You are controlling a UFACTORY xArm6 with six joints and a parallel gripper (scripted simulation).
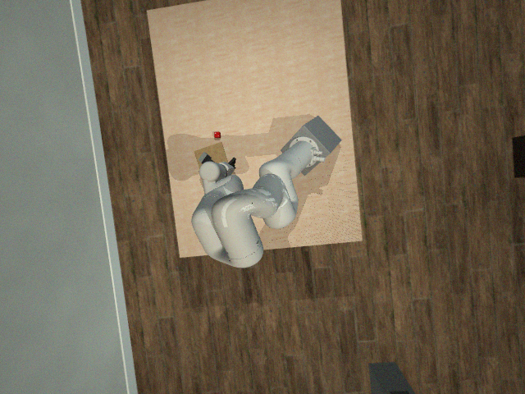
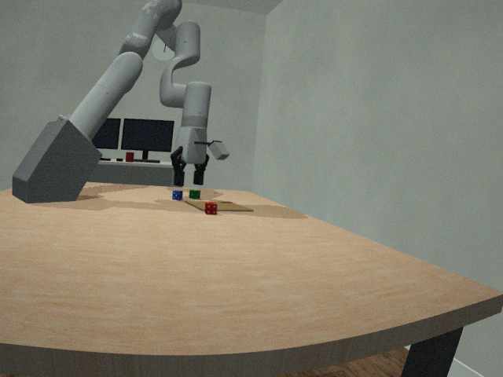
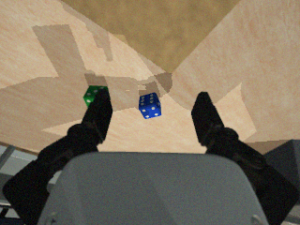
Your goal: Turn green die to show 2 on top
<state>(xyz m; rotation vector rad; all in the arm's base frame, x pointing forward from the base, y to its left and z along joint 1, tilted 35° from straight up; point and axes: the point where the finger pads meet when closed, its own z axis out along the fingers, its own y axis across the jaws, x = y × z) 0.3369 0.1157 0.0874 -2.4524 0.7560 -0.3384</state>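
My gripper is now 4 cm above the blue die, 3 cm past it and 2 cm to the right of it. Also, from my hand: tan mat 9 cm ahead, 5 cm to the right, 5 cm below; red die 17 cm to the right, 8 cm ahead, 4 cm below; green die 8 cm to the left, 4 cm below, 1 cm ahead.
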